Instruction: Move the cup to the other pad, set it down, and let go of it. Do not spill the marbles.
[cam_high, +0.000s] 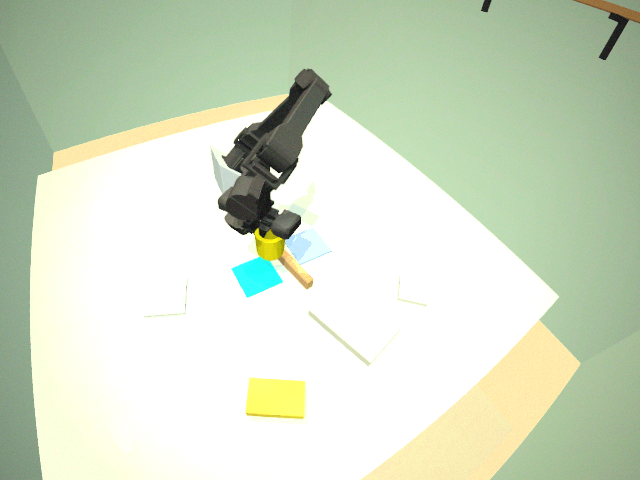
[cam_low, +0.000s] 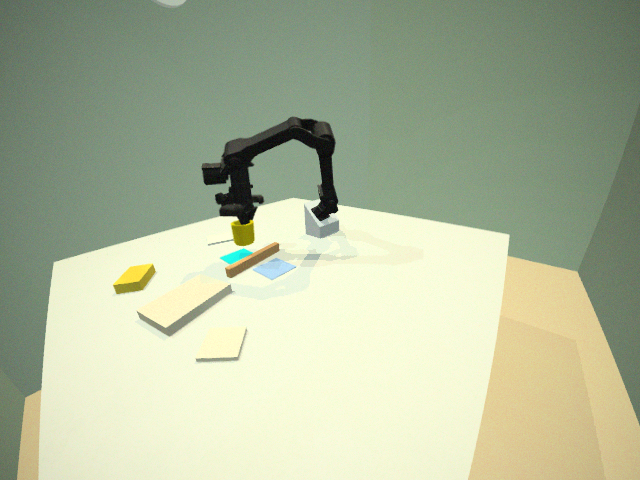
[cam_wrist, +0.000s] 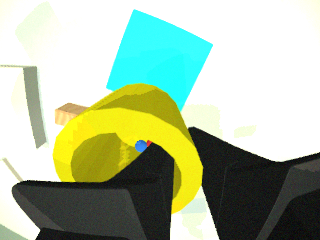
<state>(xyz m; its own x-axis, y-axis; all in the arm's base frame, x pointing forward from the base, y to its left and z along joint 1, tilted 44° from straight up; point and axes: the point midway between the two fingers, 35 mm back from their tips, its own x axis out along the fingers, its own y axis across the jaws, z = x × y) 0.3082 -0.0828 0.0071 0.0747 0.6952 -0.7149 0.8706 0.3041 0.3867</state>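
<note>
The cyan pad lies 100 mm below my gripper tip, 30 mm to the right of it and 30 mm ahead of it. From my gripper tip the other things lie so: yellow cup 20 mm ahead, 10 mm to the left; wooden bar 90 mm below, 50 mm to the left, 20 mm ahead.
</note>
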